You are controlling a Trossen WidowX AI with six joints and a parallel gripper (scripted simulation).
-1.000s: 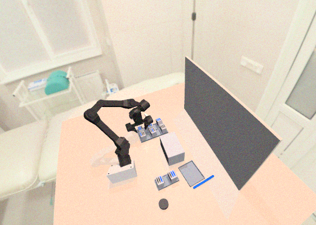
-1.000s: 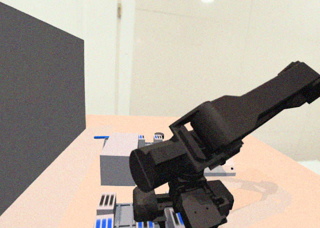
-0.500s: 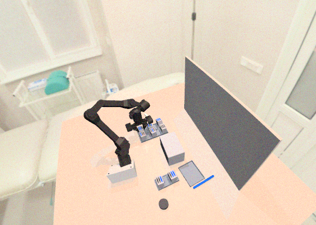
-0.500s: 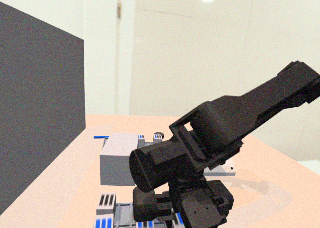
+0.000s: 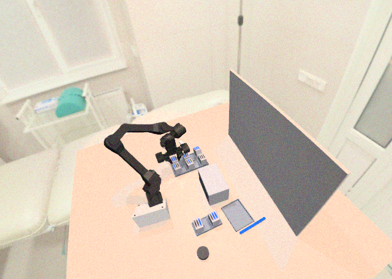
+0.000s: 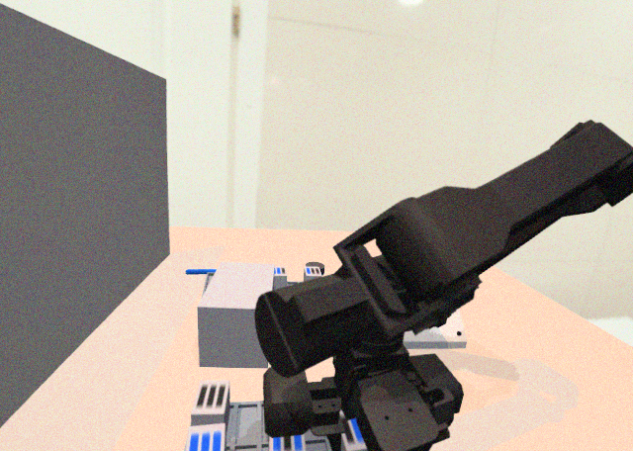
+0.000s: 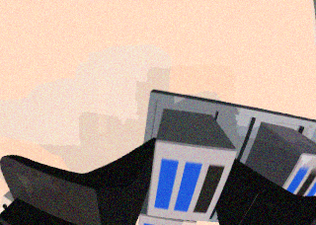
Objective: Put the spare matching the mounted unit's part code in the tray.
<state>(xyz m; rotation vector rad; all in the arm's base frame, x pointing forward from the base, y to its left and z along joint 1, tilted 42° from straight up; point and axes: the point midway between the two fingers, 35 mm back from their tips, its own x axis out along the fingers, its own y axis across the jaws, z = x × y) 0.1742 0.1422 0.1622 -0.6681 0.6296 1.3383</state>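
My gripper tip is 420 mm to the left of the flat grey tray, 140 mm short of it and 20 mm above it. Also, from my gripper tip: grey spare block: 20 mm above; black disc: 500 mm to the right, 70 mm behind, 10 mm below; grey mounted unit: 240 mm to the right, 110 mm ahead, 30 mm above.
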